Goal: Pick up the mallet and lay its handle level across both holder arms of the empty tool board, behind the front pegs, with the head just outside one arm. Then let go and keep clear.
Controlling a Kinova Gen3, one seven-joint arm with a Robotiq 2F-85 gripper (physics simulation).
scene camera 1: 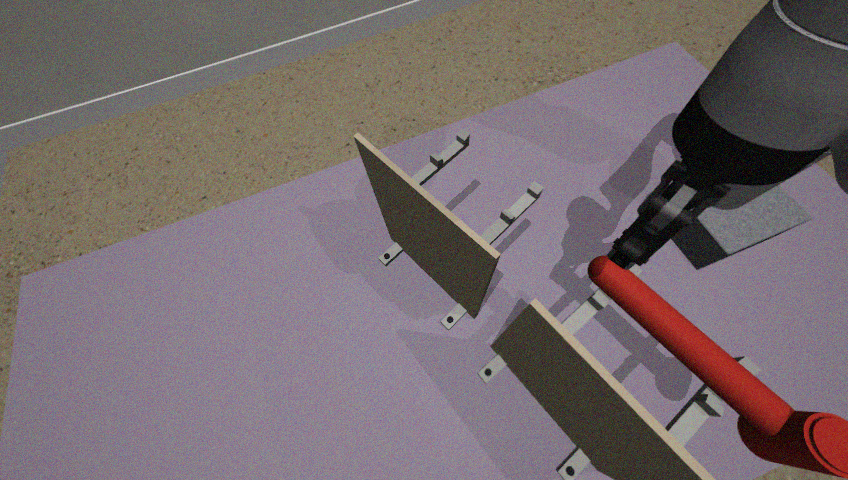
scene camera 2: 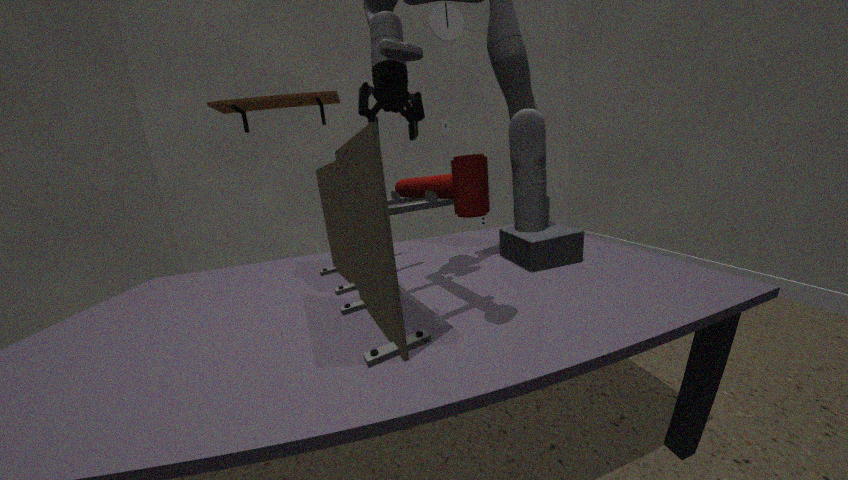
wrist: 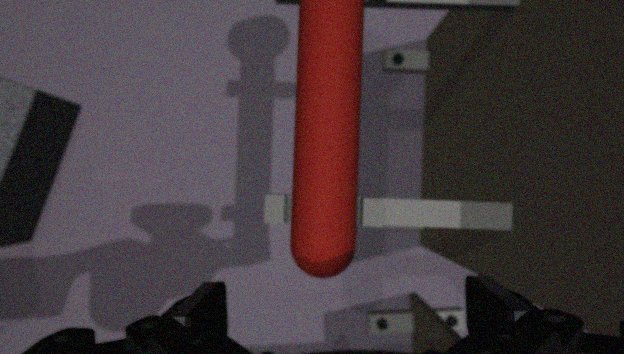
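Where they show: gripper, fingertip midpoint: (scene camera 1: 644, 231) (scene camera 2: 395, 138) (wrist: 344, 305); arm's base, link origin: (scene camera 2: 530, 228).
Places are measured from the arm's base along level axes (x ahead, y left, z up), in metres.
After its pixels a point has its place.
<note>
The red mallet (scene camera 1: 684, 333) {x 0.365, y 0.146, z 0.178 m} (scene camera 2: 470, 185) {x 0.344, y 0.297, z 0.160 m} (wrist: 327, 135) {x 0.368, y 0.111, z 0.178 m} lies level across the holder arms (scene camera 1: 583, 315) {x 0.431, y 0.081, z 0.138 m} (scene camera 2: 416, 206) {x 0.407, y 0.236, z 0.135 m} (wrist: 412, 214) {x 0.436, y 0.080, z 0.138 m} of the nearer tool board (scene camera 1: 583, 380) {x 0.500, y 0.134, z 0.200 m} (scene camera 2: 374, 237) {x 0.477, y 0.238, z 0.097 m} (wrist: 525, 125) {x 0.487, y 0.152, z 0.152 m}, head outside the arm farther from the gripper. My gripper (scene camera 1: 621, 255) (scene camera 2: 393, 129) {x 0.388, y 0.042, z 0.268 m} (wrist: 344, 305) {x 0.388, y 0.042, z 0.268 m} is open and empty, above the handle's level near its rounded free end. In the wrist view that end points between the two fingers. The empty tool board (scene camera 1: 428, 226) {x 0.552, y -0.114, z 0.162 m} (scene camera 2: 326, 190) {x 0.563, y -0.150, z 0.171 m} stands beside the loaded one. Its two holder arms, one (scene camera 1: 505, 217) {x 0.442, y -0.084, z 0.139 m} nearer and one (scene camera 1: 446, 154) {x 0.459, y -0.235, z 0.127 m} farther, have upright pegs.
The boards stand on feet on the purple table (scene camera 1: 208, 333) {x 1.005, y -0.228, z -0.090 m} (scene camera 2: 208, 380) {x 0.769, y 0.221, z -0.090 m}, with a gap between them. The arm's base block (scene camera 2: 541, 249) {x 0.054, y 0.109, z -0.031 m} (scene camera 1: 761, 220) {x -0.010, y 0.083, z -0.002 m} stands behind the loaded board's arms. A wooden shelf (scene camera 2: 273, 102) hangs on the back wall.
</note>
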